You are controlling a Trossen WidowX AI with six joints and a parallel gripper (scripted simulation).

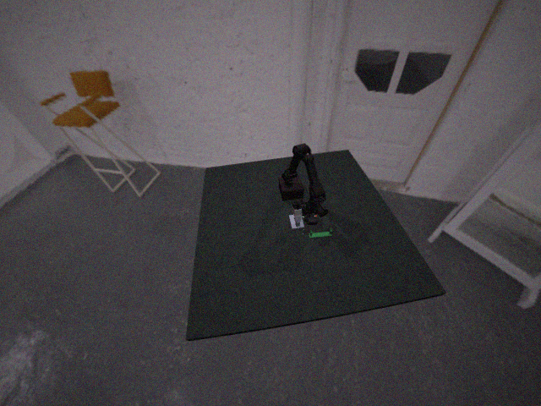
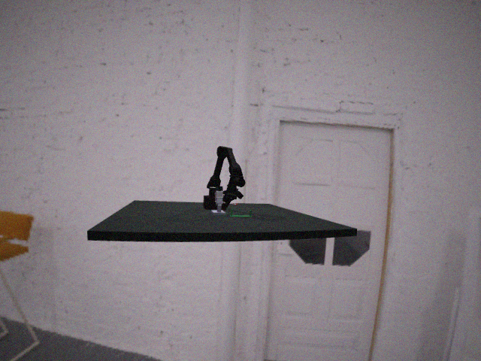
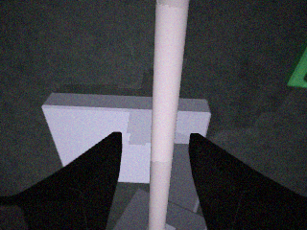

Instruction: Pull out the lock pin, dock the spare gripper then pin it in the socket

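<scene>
The mount is 4 cm to the right of my gripper tip and 2 cm behind it. From my gripper tip the other things lie so: green holder 11 cm ahead, 6 cm to the left, 2 cm below.
</scene>
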